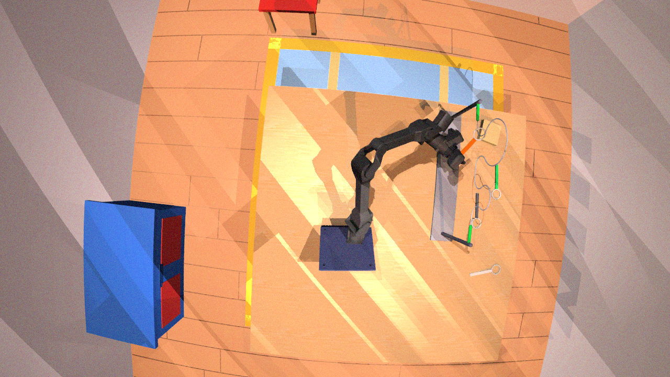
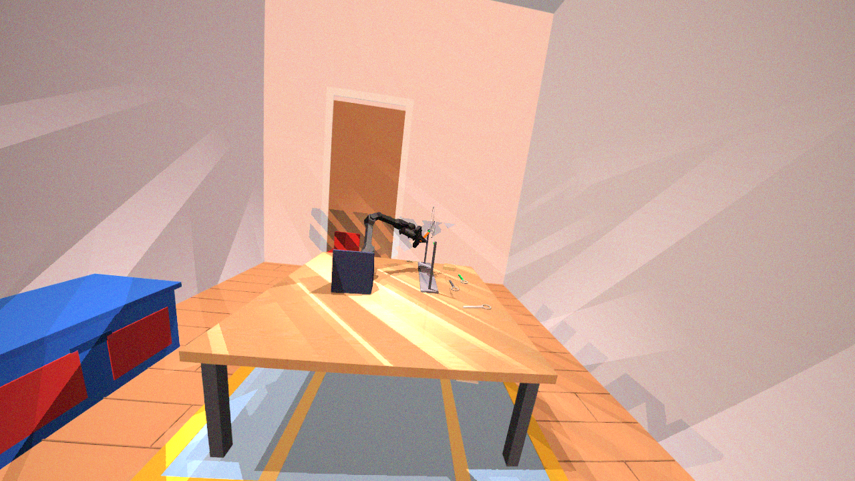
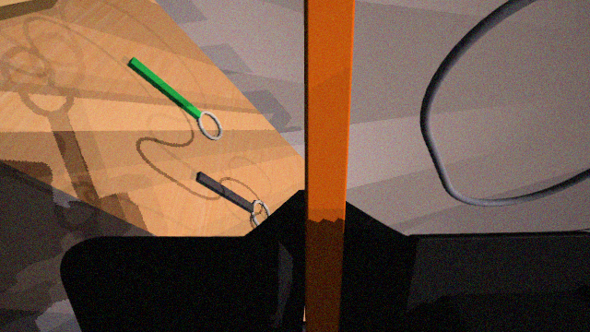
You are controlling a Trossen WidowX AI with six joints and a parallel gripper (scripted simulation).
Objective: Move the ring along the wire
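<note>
Now: the orange-handled ring 8 cm to the left of my gripper tip and 5 cm above it. Round my gripper tip: tan block 23 cm below, 23 cm ahead, 19 cm to the left; then dark-handled ring 24 cm below, 21 cm to the right, 20 cm ahead; then green-handled ring 29 cm ahead, 24 cm below, 6 cm to the right.
</note>
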